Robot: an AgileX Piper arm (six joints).
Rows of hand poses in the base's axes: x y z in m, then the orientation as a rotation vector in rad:
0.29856 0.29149 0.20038 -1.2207 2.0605 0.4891
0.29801 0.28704 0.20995 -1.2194 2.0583 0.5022
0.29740 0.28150 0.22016 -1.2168 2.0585 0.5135
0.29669 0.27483 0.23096 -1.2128 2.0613 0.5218
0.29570 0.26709 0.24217 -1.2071 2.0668 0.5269
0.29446 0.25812 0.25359 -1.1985 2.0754 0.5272
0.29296 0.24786 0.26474 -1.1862 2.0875 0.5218
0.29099 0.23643 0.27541 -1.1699 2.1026 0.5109
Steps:
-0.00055 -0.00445 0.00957 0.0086 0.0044 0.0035
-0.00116 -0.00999 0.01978 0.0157 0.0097 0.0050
-0.00187 -0.01666 0.03058 0.0206 0.0153 0.0040
-0.00286 -0.02440 0.04179 0.0233 0.0212 0.0003
-0.00410 -0.03337 0.05321 0.0233 0.0268 -0.0075
-0.00560 -0.04363 0.06436 0.0203 0.0317 -0.0202
-0.00757 -0.05506 0.07503 0.0148 0.0358 -0.0380

